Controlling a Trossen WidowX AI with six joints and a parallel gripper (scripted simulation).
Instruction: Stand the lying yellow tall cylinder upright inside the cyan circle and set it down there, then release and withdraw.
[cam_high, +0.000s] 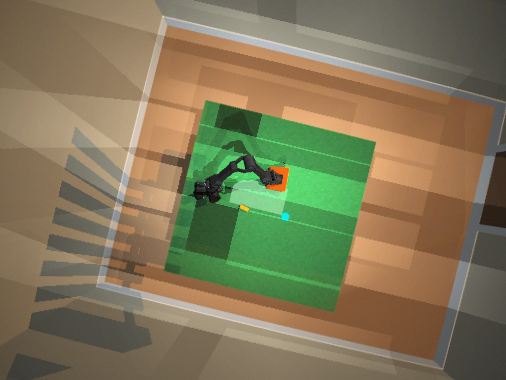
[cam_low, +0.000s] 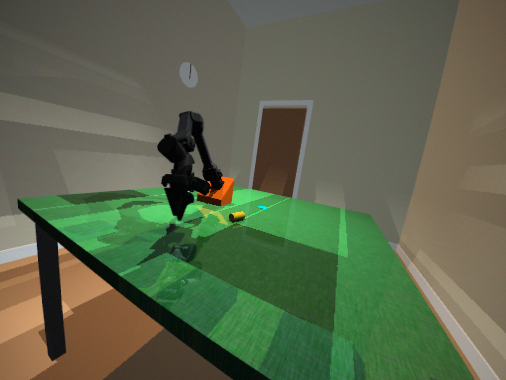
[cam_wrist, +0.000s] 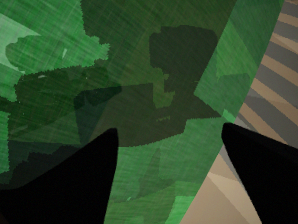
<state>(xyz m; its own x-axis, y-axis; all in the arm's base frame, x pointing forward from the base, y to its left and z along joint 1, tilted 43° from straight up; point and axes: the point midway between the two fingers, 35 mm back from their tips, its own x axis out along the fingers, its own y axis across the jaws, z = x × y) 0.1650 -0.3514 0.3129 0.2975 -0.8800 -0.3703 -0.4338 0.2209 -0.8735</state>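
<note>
My gripper tip is 60 mm short of the yellow tall cylinder, 280 mm to the right of it and 50 mm above it. The rest, counted from my gripper tip: cyan circle: 80 mm ahead, 590 mm to the left, 60 mm below.
</note>
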